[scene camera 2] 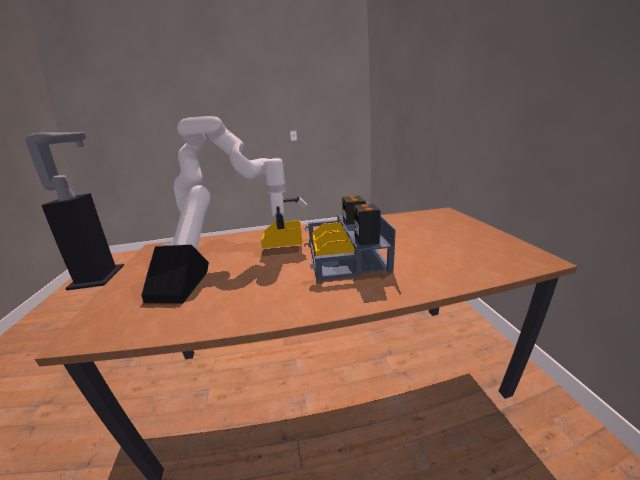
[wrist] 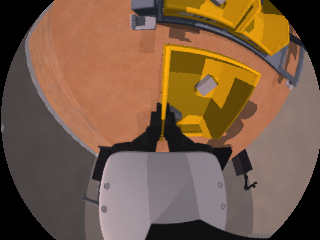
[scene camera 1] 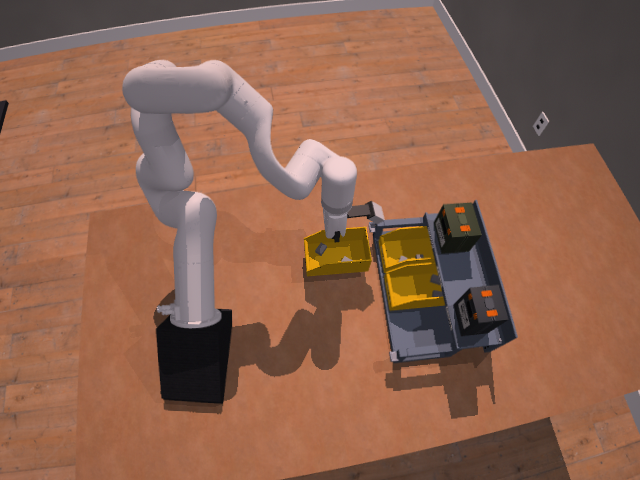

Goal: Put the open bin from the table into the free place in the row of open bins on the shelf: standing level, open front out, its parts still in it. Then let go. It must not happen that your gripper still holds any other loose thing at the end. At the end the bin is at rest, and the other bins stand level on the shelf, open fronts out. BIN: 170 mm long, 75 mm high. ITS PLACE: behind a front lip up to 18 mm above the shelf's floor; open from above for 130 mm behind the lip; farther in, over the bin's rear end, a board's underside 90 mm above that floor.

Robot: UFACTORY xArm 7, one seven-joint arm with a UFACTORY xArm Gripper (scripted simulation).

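The gripper [scene camera 1: 333, 235] appears in the wrist view too, at [wrist: 162, 110]. The scene also has a yellow open bin [scene camera 1: 354, 245], another yellow open bin [scene camera 1: 408, 242] and a further yellow open bin [scene camera 1: 409, 282].
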